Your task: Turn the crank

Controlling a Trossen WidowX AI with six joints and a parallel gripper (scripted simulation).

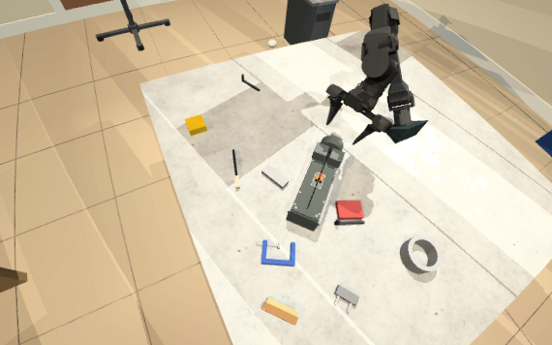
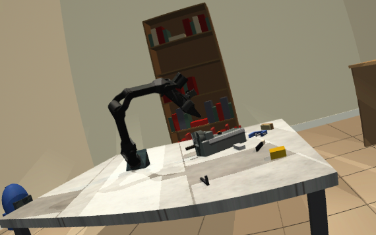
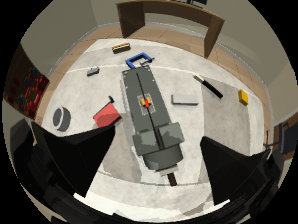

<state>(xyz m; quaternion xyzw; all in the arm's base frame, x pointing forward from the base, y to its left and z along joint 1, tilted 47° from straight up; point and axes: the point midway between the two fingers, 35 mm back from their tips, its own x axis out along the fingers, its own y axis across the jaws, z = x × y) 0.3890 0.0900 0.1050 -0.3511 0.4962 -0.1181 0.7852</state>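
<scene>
Now: the crank handle 13 cm below my gripper tip, 7 cm behind it and 6 cm to the right of it. Also, from my gripper tip: grey block 18 cm below, 16 cm ahead, 6 cm to the right; red pointer 11 cm below, 7 cm ahead, 4 cm to the left; red block 18 cm below, 16 cm to the left, 2 cm ahead.
</scene>
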